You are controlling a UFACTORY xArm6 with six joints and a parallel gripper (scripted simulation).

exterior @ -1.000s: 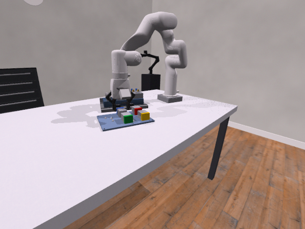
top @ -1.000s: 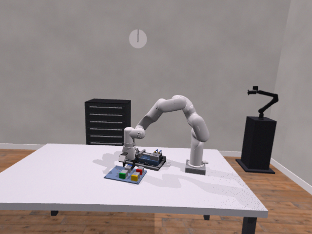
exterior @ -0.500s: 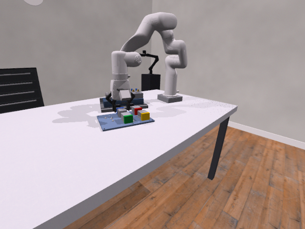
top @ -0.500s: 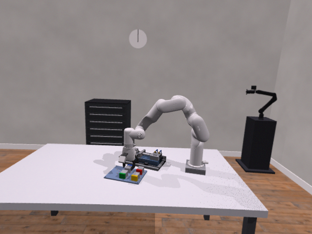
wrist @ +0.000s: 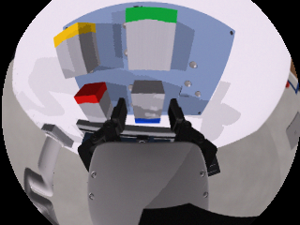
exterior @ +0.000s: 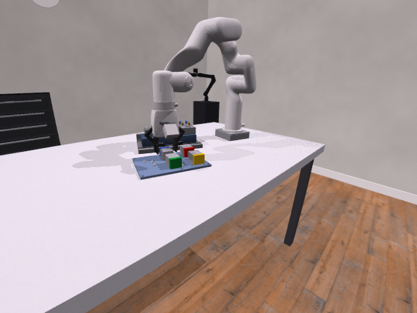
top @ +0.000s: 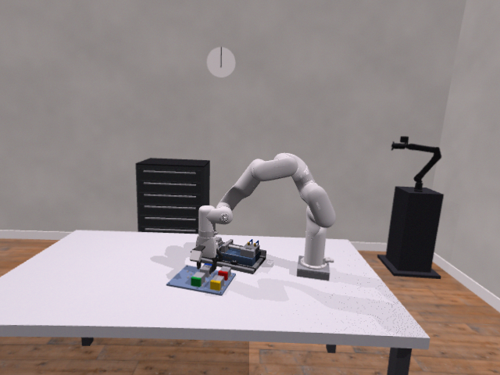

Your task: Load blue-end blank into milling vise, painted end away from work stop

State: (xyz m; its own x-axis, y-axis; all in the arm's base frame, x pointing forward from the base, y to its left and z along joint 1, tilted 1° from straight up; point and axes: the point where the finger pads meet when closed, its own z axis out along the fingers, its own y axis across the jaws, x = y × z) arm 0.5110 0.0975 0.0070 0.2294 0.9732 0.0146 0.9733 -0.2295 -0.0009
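Right now the blue-ended blank is 2 cm below my hand. Round my hand: infeed plate: 1 cm ahead, 4 cm to the left, 4 cm below; then green-ended blank: 2 cm ahead, 9 cm to the left, 2 cm below; then red-ended blank: 9 cm behind, 2 cm to the left, 2 cm below.
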